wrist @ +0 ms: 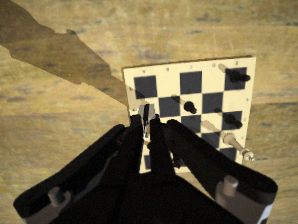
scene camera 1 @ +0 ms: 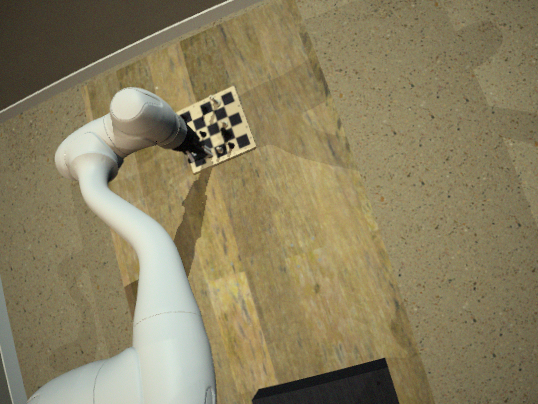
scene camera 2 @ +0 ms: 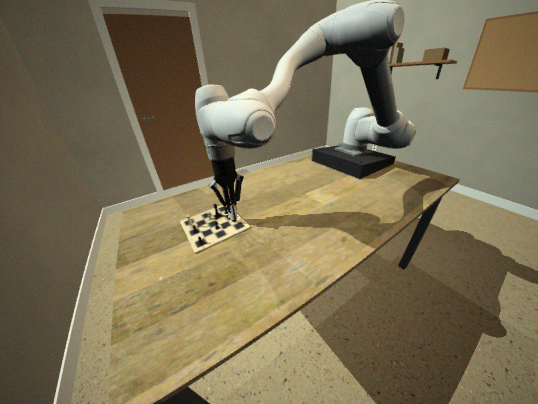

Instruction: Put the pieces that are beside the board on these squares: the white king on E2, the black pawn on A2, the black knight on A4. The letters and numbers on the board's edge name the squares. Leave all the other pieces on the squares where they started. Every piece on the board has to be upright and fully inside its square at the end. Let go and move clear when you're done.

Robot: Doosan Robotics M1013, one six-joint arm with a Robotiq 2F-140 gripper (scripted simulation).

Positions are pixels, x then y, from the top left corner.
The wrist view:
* my gripper: 147, 111
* chessboard: 207, 84
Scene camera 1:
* chessboard: 230, 110
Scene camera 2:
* my gripper: 233, 217
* chessboard: 206, 229
